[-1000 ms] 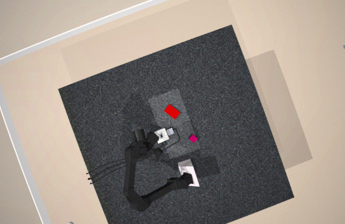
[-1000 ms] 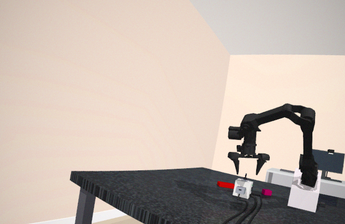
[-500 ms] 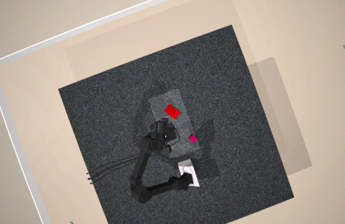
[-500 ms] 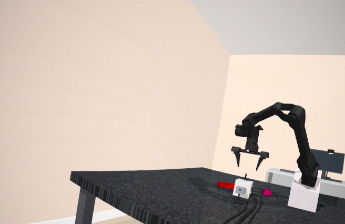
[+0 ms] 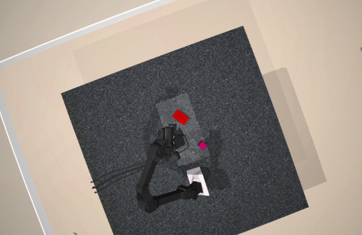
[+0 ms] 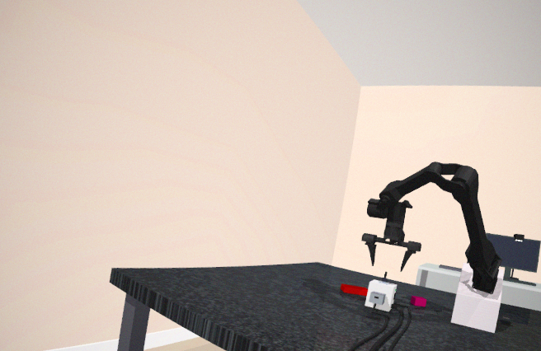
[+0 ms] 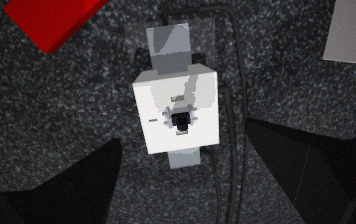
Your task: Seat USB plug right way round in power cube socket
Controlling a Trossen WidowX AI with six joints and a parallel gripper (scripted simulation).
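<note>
Right now the USB plug is 3 cm below my gripper tip. The rest, counted from my gripper tip: red block 14 cm ahead, 9 cm to the right, 11 cm below; then magenta block 7 cm behind, 20 cm to the right, 11 cm below; then grey socket 1 cm to the left, 5 cm below.
</note>
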